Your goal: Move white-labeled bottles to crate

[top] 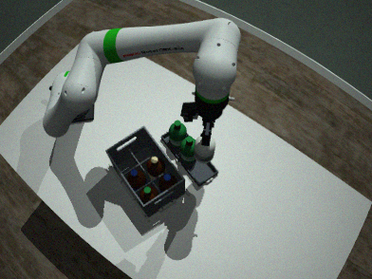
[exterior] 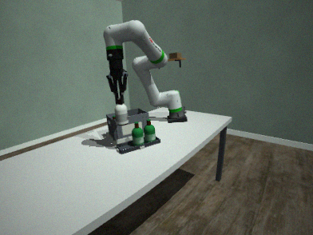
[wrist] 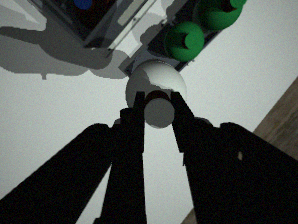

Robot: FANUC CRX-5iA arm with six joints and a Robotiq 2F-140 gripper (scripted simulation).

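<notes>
Now: hand 8 cm above the white-labeled bottle. Round my hand: dark tray (8 cm behind, 3 cm to the left, 31 cm below); dark crate (17 cm behind, 15 cm to the right, 24 cm below).
</notes>
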